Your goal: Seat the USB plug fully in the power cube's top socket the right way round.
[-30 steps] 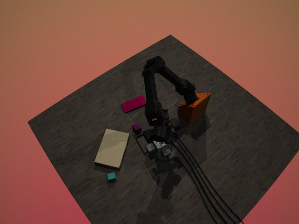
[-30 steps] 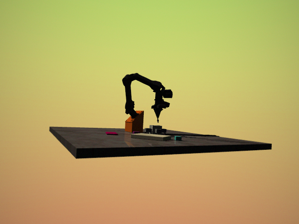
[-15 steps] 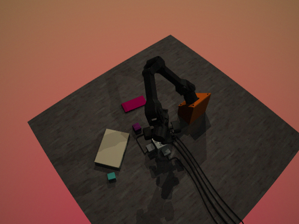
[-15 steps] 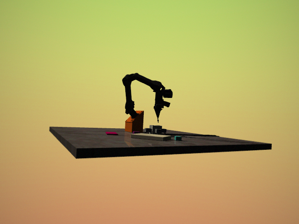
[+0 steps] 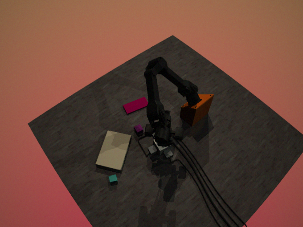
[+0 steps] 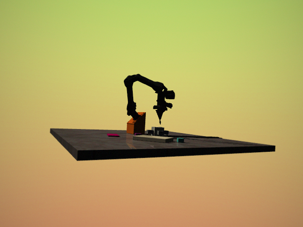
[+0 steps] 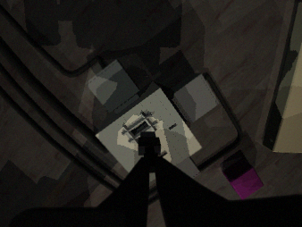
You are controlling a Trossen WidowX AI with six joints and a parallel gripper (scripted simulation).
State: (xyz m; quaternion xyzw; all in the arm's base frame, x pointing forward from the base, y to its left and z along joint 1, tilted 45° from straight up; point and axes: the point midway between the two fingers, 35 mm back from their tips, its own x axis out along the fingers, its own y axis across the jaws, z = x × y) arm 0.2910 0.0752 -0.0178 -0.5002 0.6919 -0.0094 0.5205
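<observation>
Now: gripper tip 20 mm above the USB plug. From my gripper tip the other things lie so: purple cube 30 mm ahead, 190 mm to the right, 120 mm below; then beige slab 220 mm ahead, 170 mm to the right, 120 mm below; then teal cube 320 mm ahead, 30 mm to the right, 120 mm below.
</observation>
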